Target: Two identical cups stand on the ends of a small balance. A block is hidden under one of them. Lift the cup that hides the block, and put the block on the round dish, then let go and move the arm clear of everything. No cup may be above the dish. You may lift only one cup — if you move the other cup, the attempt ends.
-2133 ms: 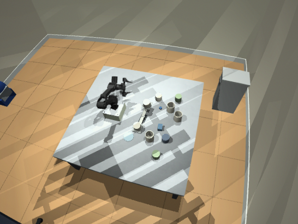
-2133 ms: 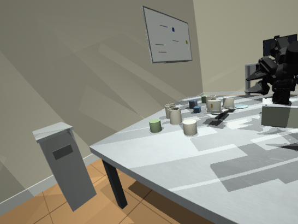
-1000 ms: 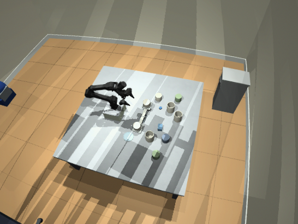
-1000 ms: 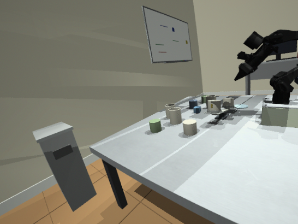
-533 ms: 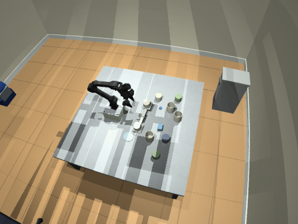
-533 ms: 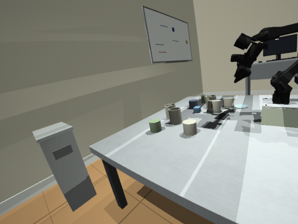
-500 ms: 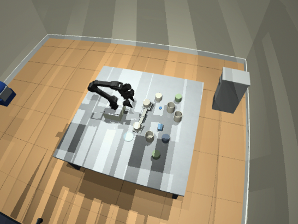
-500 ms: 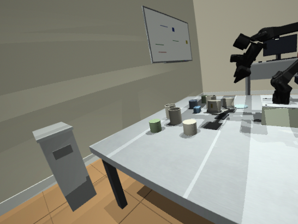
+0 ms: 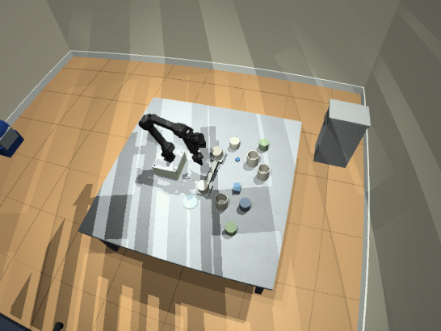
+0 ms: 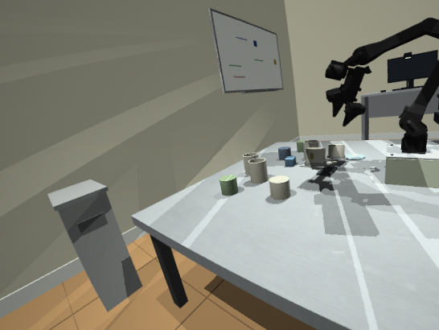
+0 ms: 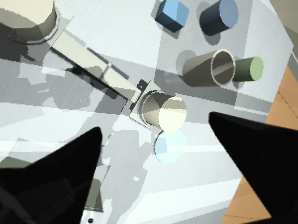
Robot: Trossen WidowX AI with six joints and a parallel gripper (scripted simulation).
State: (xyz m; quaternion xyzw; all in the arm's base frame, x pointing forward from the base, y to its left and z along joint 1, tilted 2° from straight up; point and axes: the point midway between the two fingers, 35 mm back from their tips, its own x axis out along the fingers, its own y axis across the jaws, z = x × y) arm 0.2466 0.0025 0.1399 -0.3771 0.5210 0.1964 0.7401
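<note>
Right now the small teal block is 5 cm ahead of my gripper tip, 8 cm to the right of it and 17 cm below it. Round my gripper tip: round pale blue dish (19 cm to the right, 21 cm below); blue block (24 cm ahead, 2 cm to the left, 19 cm below); blue cylinder (34 cm ahead, 9 cm to the right, 18 cm below).
</note>
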